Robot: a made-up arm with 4 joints. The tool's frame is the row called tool.
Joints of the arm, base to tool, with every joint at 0 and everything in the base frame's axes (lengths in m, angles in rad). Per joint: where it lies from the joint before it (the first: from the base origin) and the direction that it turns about. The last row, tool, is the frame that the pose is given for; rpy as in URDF.
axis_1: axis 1 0 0 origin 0.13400 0.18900 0.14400
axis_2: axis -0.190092 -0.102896 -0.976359 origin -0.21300 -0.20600 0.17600
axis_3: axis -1 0 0 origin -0.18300 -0.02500 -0.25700
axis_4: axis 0 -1 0 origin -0.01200 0.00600 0.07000
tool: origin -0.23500 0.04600 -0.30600 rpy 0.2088 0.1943 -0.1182
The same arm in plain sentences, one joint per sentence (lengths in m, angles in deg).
The arm has four revolute joints in a row. What follows holds with every joint at zero, and every direction is one of the base frame's.
Joint 1 sits 0.134 m along +x and 0.189 m along +y and 0.144 m along +z from the base frame's origin and turns about +x.
Joint 2 sits 0.213 m along -x and 0.206 m along -y and 0.176 m along +z from joint 1 and turns about the direction (-0.190092, -0.102896, -0.976359).
Joint 3 sits 0.183 m along -x and 0.025 m along -y and 0.257 m along -z from joint 2 and turns about -x.
Joint 4 sits 0.012 m along -x and 0.006 m along +y and 0.07 m along +z from joint 3 and turns about -y.
The tool frame, which is the frame that the pose is given for, sits 0.235 m along -x and 0.046 m along +y and 0.306 m along -z from joint 4; its axes are the base frame's turned by roll 11.96, pitch 11.13 and yaw -6.77 deg (as in URDF: about the fixed x, then y, then z).

